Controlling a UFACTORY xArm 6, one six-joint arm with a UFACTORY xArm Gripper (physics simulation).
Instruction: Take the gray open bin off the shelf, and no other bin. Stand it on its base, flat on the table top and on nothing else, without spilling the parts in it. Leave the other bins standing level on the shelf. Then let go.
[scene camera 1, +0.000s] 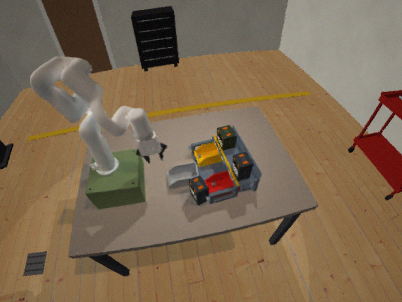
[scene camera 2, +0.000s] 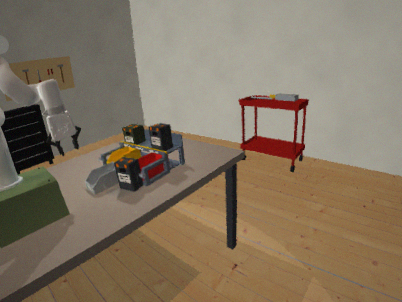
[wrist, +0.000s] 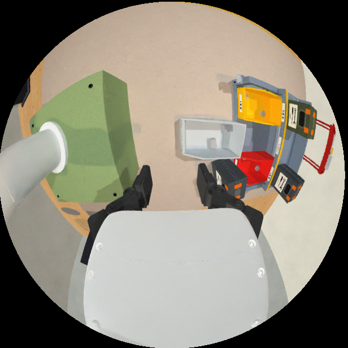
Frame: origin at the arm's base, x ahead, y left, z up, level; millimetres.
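Where they show: gripper, fingertip midpoint: (scene camera 1: 155, 159) (scene camera 2: 70, 151); arm's base, origin of the base link: (scene camera 1: 107, 166) (scene camera 2: 7, 184).
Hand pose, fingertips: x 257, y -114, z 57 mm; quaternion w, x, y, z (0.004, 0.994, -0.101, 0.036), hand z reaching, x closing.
Things, the pixels of their top centre, and the offset from my fingertips. "spot": a spot on its surface instead. Level surfaces: height alone.
- gray open bin, middle of its top: (scene camera 2: 102, 170) (scene camera 1: 182, 171) 120 mm ahead, 25 mm right, 136 mm down
- table top, its level: 211 mm down
- shelf, surface spot: (scene camera 2: 180, 151) (scene camera 1: 255, 183) spot: 441 mm ahead, 258 mm right, 136 mm down
- yellow bin, middle of its top: (scene camera 2: 122, 151) (scene camera 1: 210, 149) 324 mm ahead, 55 mm left, 130 mm down
- red bin, middle of its top: (scene camera 2: 148, 159) (scene camera 1: 223, 179) 296 mm ahead, 168 mm right, 130 mm down
- dark green box, middle of its top: (scene camera 1: 226, 131) (scene camera 2: 132, 126) 423 mm ahead, 44 mm left, 12 mm down
The gray open bin (scene camera 1: 183, 175) (scene camera 2: 101, 180) (wrist: 210, 140) stands upright, apparently flat on the table top (scene camera 1: 165, 220) (scene camera 2: 110, 215) (wrist: 160, 60), in front of the shelf (scene camera 1: 256, 181) (scene camera 2: 180, 151) (wrist: 296, 149). A small gray part shows inside it in the wrist view. I cannot tell whether its rear end touches the shelf. The yellow bin (scene camera 1: 207, 154) (scene camera 2: 121, 155) (wrist: 260, 106) and the red bin (scene camera 1: 220, 182) (scene camera 2: 151, 161) (wrist: 255, 166) sit on the shelf. My gripper (scene camera 1: 155, 156) (scene camera 2: 69, 150) (wrist: 174, 173) is open and empty, above the table between the green base block and the gray bin, clear of the bin.
A black box (scene camera 1: 198, 190) (scene camera 2: 128, 174) (wrist: 231, 179) stands beside the gray and red bins. Another black box (scene camera 1: 242, 166) (scene camera 2: 160, 136) (wrist: 288, 183) and a dark green box (scene camera 1: 226, 137) (scene camera 2: 133, 134) (wrist: 302, 120) stand on the shelf's upper part. The green base block (scene camera 1: 117, 185) (wrist: 85, 145) carries the arm.
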